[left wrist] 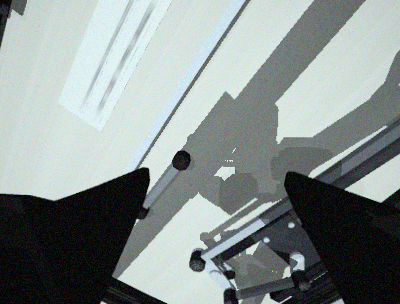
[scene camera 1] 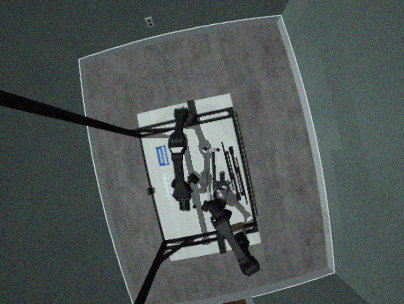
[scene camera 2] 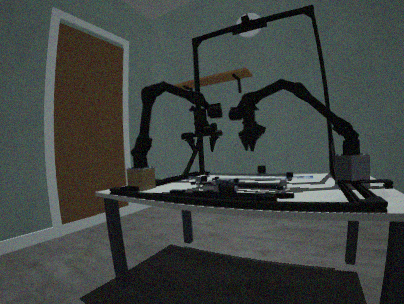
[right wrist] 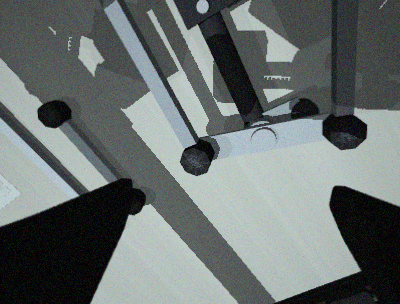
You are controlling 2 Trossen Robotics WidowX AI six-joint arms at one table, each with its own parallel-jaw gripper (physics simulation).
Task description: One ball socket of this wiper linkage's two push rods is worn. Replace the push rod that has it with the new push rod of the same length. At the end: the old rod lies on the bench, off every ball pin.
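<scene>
The wiper linkage lies below both grippers. One long push rod (left wrist: 360,157) (right wrist: 150,75) ends in a dark ball socket (left wrist: 197,261) (right wrist: 196,160) on the pale crank (right wrist: 290,137). The second push rod (right wrist: 344,60) meets the crank's other end at another dark socket (right wrist: 345,132). Wear on a socket cannot be made out. A short rod (left wrist: 164,186) (right wrist: 92,150) with dark ball-shaped ends lies apart from the linkage. My left gripper (left wrist: 217,176) (scene camera 2: 249,148) is open and empty above the bench. My right gripper (right wrist: 230,192) (scene camera 2: 203,147) is open and empty over the crank end.
Several dark rods (scene camera 1: 235,170) lie at the right of the bench in scene camera 1. A blue-marked item (scene camera 1: 162,155) lies at its left. A pale slotted panel (left wrist: 115,65) and a long thin strip (left wrist: 192,80) show in the left wrist view. Arm shadows cross the bench.
</scene>
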